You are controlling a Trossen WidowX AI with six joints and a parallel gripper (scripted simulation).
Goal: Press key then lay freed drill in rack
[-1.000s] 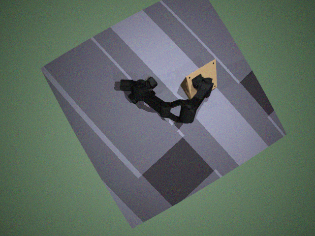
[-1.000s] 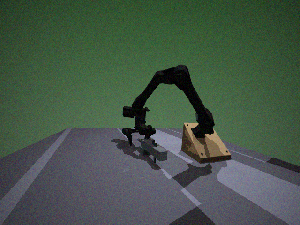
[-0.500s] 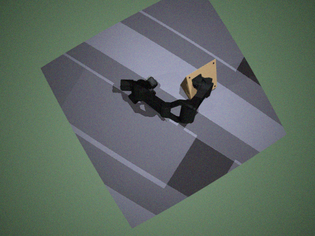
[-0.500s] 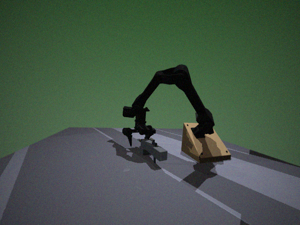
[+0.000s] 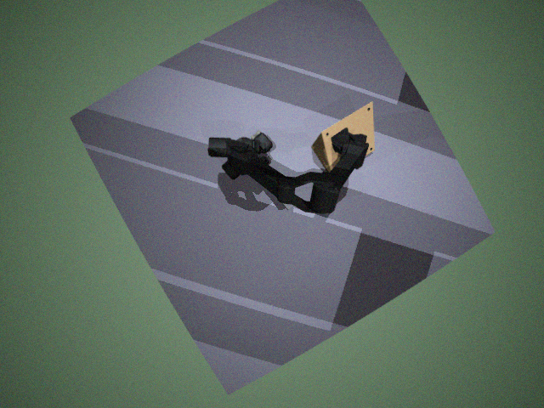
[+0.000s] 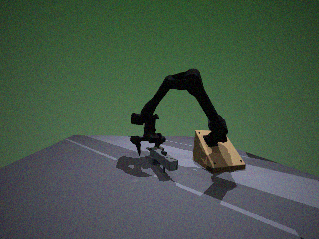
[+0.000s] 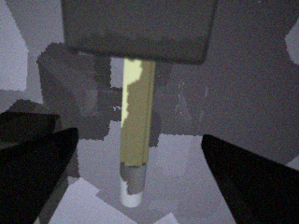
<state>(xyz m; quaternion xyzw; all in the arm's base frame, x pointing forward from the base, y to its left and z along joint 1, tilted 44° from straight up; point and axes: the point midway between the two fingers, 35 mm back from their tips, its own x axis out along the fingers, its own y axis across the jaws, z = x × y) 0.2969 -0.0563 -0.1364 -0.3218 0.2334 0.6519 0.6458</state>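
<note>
The drill lies 1 cm behind my gripper tip, 4 cm to the left of it and 3 cm above it. Round my gripper tip: dark key: 2 cm behind, 16 cm to the left, 4 cm above; then grey-olive block: 8 cm behind, 4 cm to the right, 1 cm above; then dark block: 2 cm behind, 14 cm to the left, 3 cm above.
</note>
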